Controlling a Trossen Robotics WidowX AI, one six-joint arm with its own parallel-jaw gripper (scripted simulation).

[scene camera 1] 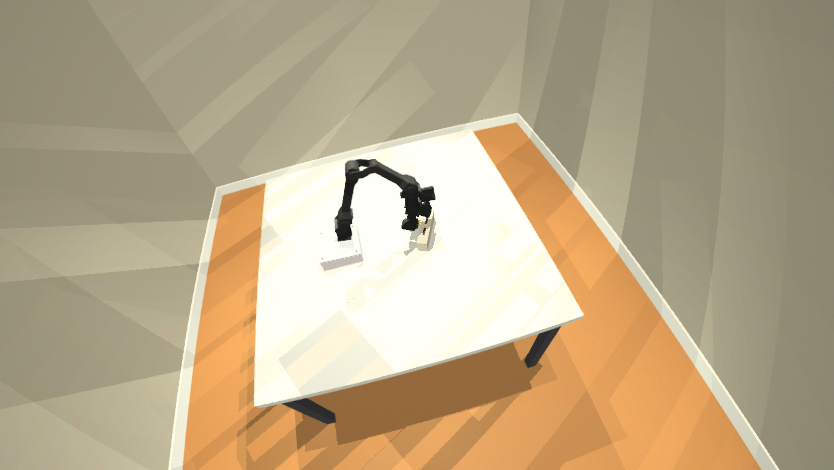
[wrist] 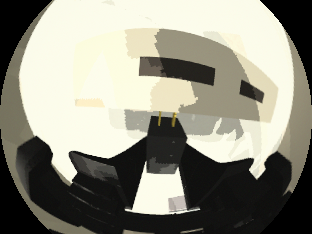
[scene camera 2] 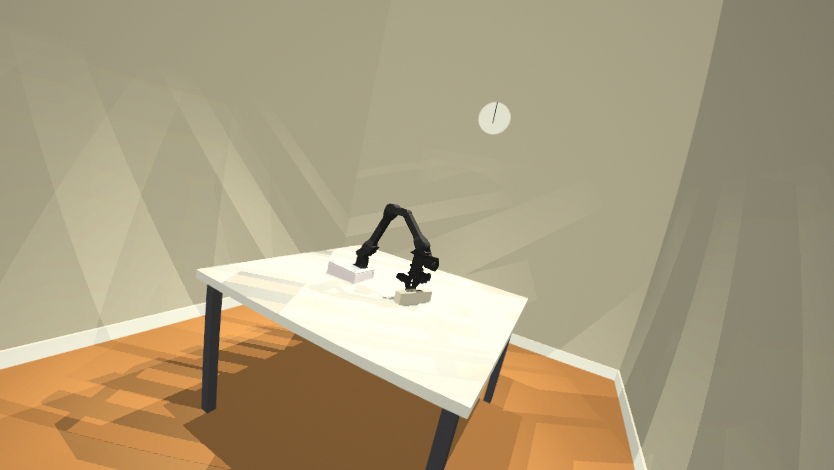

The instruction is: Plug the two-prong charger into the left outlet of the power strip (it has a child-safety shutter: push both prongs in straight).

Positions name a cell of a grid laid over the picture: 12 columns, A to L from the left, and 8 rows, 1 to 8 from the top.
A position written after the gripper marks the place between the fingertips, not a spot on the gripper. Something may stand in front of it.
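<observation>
In the wrist view, the gripper (wrist: G5) carries a dark two-prong charger (wrist: G5).
</observation>
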